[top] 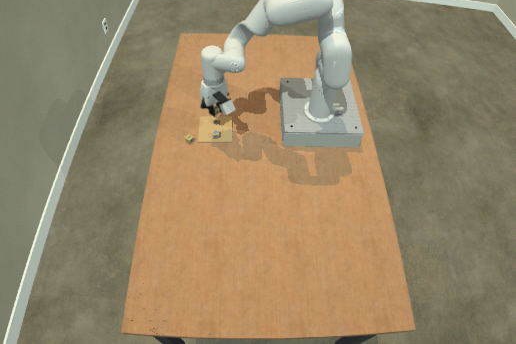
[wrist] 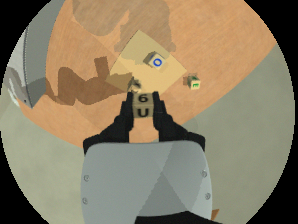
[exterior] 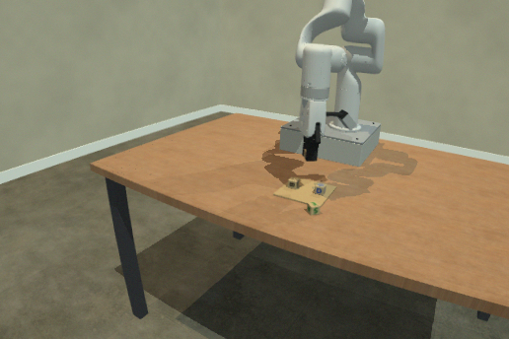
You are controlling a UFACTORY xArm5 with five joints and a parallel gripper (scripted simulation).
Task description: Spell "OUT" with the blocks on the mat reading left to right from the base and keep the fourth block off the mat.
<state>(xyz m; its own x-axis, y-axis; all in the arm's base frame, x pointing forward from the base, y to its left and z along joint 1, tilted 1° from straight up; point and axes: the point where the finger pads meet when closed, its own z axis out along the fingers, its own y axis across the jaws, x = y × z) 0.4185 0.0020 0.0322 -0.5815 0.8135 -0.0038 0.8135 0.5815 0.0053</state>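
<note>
My hand is 120 mm above the tan mat and 10 mm short of it. Also, from my hand: U block 10 mm below.
</note>
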